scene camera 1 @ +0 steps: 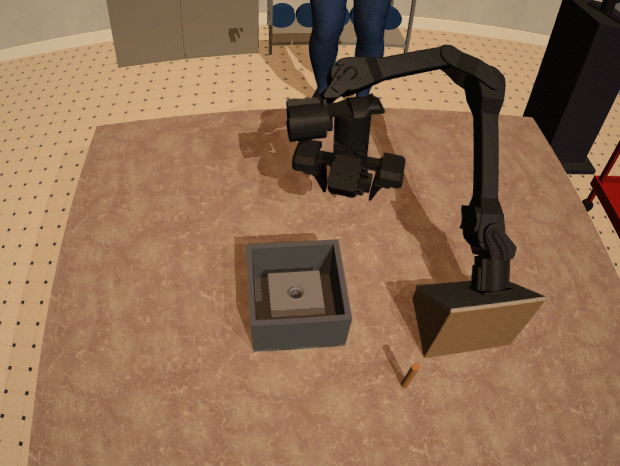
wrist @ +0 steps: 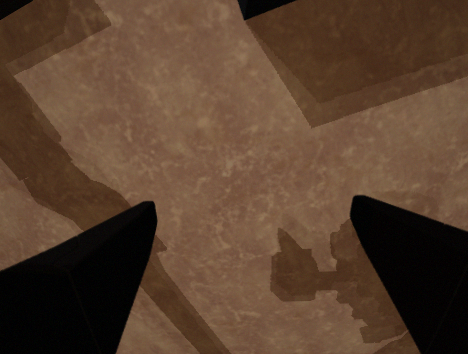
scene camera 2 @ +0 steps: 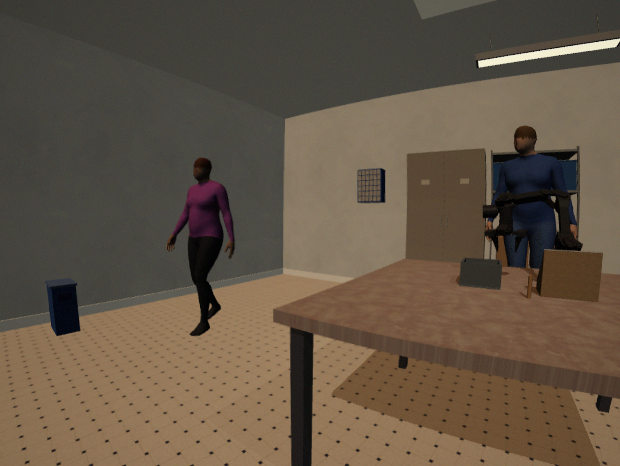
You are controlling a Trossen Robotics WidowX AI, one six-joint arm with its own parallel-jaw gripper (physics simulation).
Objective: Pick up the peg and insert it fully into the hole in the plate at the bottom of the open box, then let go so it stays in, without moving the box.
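Where they show: gripper, between the fingertips: (scene camera 1: 347, 194) (wrist: 254, 209) (scene camera 2: 506, 251); arm's base, origin of its link: (scene camera 1: 491, 289) (scene camera 2: 574, 267).
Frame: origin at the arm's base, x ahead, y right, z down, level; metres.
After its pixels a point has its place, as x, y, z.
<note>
An orange-brown peg (scene camera 1: 410, 375) @[0.170, -0.117, 0.047] (scene camera 2: 529, 287) @[0.167, -0.118, 0.065] stands upright on the table, in front of the arm's base block. The open grey box (scene camera 1: 300, 334) @[0.339, -0.018, 0.047] (scene camera 2: 480, 274) @[0.338, -0.019, 0.050] stands left of the base block. The light plate (scene camera 1: 307, 304) @[0.321, 0.038, 0.047] lies at the bottom of the box, with its round hole (scene camera 1: 295, 292) @[0.337, 0.070, 0.056] near the middle and empty. My gripper (scene camera 1: 347, 194) @[0.231, 0.218, -0.022] (scene camera 2: 509, 244) @[0.231, 0.218, -0.022] (wrist: 254, 209) @[0.231, 0.218, -0.022] is open, high above the table behind the box, pointing down, with bare table between its fingers in the wrist view. The peg does not show in the wrist view.
The arm's base block (scene camera 1: 483, 328) @[0.033, -0.068, 0.011] (scene camera 2: 571, 275) @[0.025, -0.069, 0.020] stands on the table (scene camera 1: 150, 400) @[0.609, -0.112, 0.104] (scene camera 2: 400, 310) @[0.544, -0.443, 0.105], right of the box and close behind the peg. A person in blue (scene camera 1: 326, 40) (scene camera 2: 528, 185) stands behind the table's far edge. A dark cabinet (scene camera 1: 571, 75) stands beyond the right edge.
</note>
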